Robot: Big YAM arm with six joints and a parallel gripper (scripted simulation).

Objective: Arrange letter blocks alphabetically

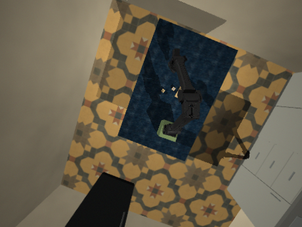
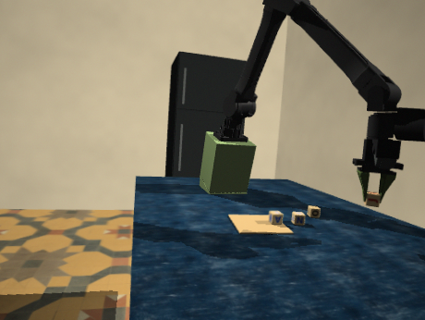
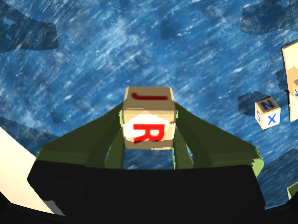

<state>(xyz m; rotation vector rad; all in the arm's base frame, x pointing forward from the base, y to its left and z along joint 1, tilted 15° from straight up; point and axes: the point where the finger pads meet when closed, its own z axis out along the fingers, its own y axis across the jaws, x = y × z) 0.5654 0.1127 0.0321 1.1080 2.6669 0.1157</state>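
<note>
Now: the tan mat 19 cm to the right of my hand, 19 cm behind it and 11 cm below it.
</note>
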